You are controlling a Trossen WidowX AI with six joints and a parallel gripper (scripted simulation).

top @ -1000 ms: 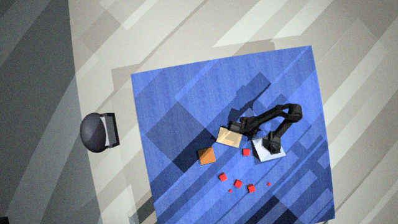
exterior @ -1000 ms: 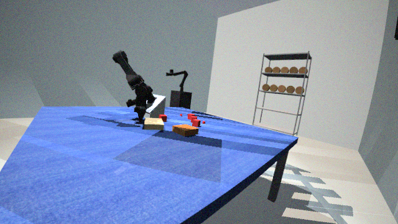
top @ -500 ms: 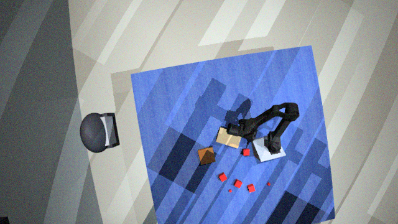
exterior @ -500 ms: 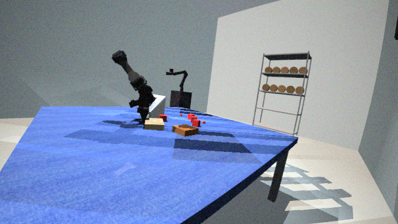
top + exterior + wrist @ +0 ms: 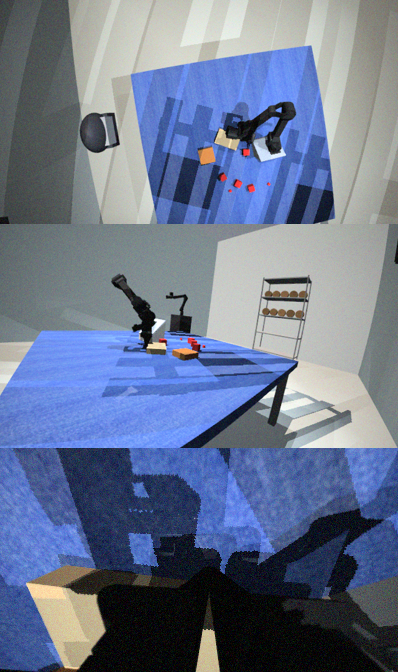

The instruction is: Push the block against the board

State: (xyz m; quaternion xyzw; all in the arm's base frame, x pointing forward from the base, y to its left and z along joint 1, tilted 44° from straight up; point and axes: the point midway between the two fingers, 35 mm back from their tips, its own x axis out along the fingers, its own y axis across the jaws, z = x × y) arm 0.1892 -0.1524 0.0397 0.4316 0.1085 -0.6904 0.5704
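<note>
My gripper tip is now 80 mm short of the tan board, 30 mm to the right of it and 10 mm below it. From my gripper tip the other things lie so: orange square block: 240 mm ahead, 110 mm to the left, 10 mm above.
</note>
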